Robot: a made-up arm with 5 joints. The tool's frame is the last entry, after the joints.
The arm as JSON. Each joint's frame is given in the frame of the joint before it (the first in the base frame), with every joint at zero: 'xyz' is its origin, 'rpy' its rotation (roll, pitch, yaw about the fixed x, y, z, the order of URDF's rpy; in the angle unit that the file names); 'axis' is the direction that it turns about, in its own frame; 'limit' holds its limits. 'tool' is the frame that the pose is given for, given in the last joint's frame.
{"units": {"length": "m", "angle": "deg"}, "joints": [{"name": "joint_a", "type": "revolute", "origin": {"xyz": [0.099, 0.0, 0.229], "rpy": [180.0, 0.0, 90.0]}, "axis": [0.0, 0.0, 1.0], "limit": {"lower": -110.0, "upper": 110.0}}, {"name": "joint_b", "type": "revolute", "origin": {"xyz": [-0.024, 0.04, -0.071], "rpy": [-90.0, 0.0, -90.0]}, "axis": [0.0, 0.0, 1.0], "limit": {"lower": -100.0, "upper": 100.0}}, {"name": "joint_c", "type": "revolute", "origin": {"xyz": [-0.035, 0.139, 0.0], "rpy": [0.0, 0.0, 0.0]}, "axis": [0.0, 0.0, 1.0], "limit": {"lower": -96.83, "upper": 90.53}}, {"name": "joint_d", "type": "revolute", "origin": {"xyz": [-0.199, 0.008, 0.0], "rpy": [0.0, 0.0, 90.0]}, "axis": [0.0, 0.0, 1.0], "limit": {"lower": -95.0, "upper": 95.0}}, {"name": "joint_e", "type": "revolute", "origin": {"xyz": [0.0, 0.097, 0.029], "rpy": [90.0, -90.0, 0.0]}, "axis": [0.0, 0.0, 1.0], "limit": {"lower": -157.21, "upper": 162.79}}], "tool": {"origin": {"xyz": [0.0, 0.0, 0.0], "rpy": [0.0, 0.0, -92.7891]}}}
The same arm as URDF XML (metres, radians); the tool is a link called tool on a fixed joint. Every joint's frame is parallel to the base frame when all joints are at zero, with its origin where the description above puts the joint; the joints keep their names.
<robot name="arm">
<link name="base"/>
<link name="link1"/>
<link name="link2"/>
<link name="link3"/>
<link name="link4"/>
<link name="link5"/>
<link name="tool"/>
<joint name="joint_a" type="revolute"><parent link="base"/><child link="link1"/><origin xyz="0.0990 0.0000 0.2290"/><axis xyz="0 0 -1"/><limit lower="-1.9199" upper="1.9199"/></joint>
<joint name="joint_b" type="revolute"><parent link="link1"/><child link="link2"/><origin xyz="0.0400 -0.0240 0.0710"/><axis xyz="0 1 0"/><limit lower="-1.7453" upper="1.7453"/></joint>
<joint name="joint_c" type="revolute"><parent link="link2"/><child link="link3"/><origin xyz="0.0350 0.0000 0.1390"/><axis xyz="0 1 0"/><limit lower="-1.6900" upper="1.5800"/></joint>
<joint name="joint_d" type="revolute"><parent link="link3"/><child link="link4"/><origin xyz="0.1990 0.0000 0.0080"/><axis xyz="0 1 0"/><limit lower="-1.6581" upper="1.6581"/></joint>
<joint name="joint_e" type="revolute"><parent link="link4"/><child link="link5"/><origin xyz="0.0970 0.0290 0.0000"/><axis xyz="-1 0 0"/><limit lower="-2.7438" upper="2.8412"/></joint>
<joint name="tool_fixed" type="fixed"><parent link="link5"/><child link="tool"/><origin xyz="0.0000 0.0000 0.0000" rpy="1.5708 -1.5221 -1.5708"/></joint>
</robot>

